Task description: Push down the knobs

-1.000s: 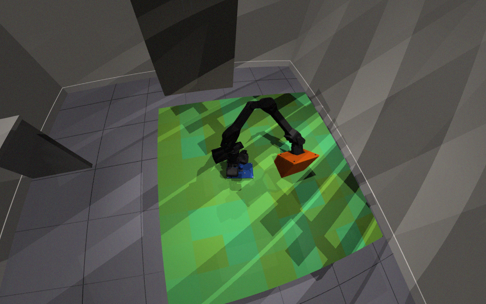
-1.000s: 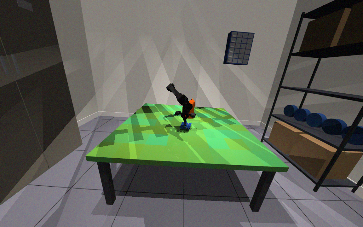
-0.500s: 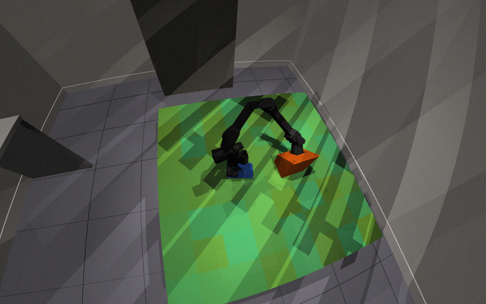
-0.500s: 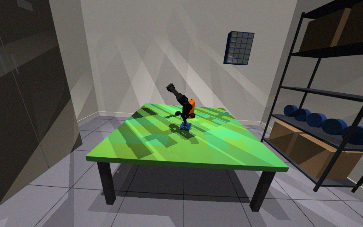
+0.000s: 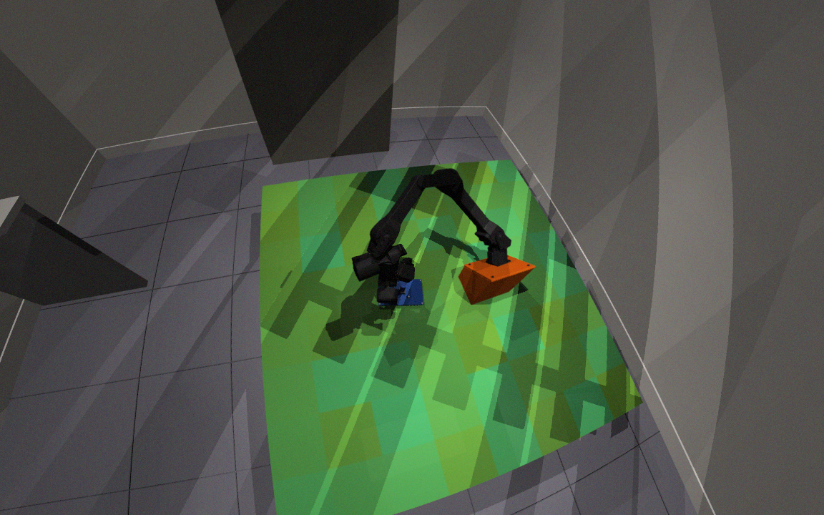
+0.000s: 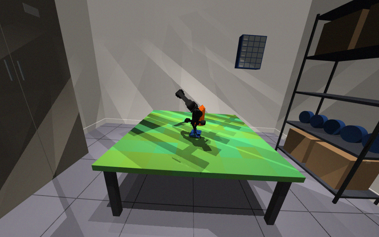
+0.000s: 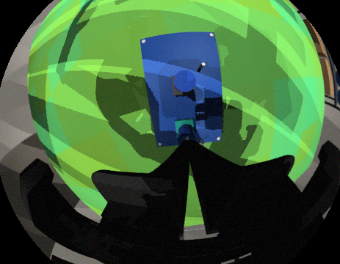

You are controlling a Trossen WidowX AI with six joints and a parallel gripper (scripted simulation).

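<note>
My gripper tip is now 50 mm past the blue knob, 20 mm to the right of it and 20 mm above it.
</note>
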